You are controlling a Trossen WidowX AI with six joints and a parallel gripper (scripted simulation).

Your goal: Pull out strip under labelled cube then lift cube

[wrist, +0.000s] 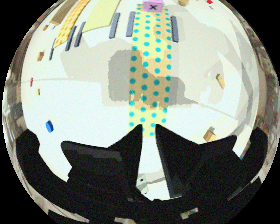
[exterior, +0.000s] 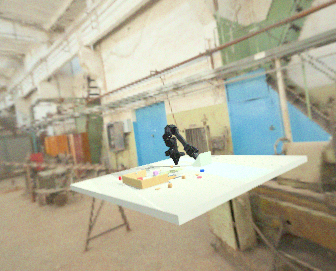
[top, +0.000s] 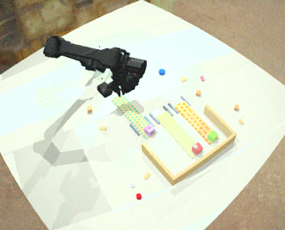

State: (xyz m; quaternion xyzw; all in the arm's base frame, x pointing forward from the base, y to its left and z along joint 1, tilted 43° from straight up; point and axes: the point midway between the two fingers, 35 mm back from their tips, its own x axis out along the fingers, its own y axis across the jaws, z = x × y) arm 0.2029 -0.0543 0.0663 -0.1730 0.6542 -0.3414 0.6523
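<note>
My gripper tip is now 80 mm short of the teal-dotted strip, 40 mm above it and 20 mm to the left of it. The rest, counted from my gripper tip: blue disc: 250 mm to the left, 40 mm below, 20 mm ahead; labelled cube: 190 mm ahead, 50 mm to the right, 20 mm below; red disc: 340 mm ahead, 300 mm to the right, 30 mm below.
</note>
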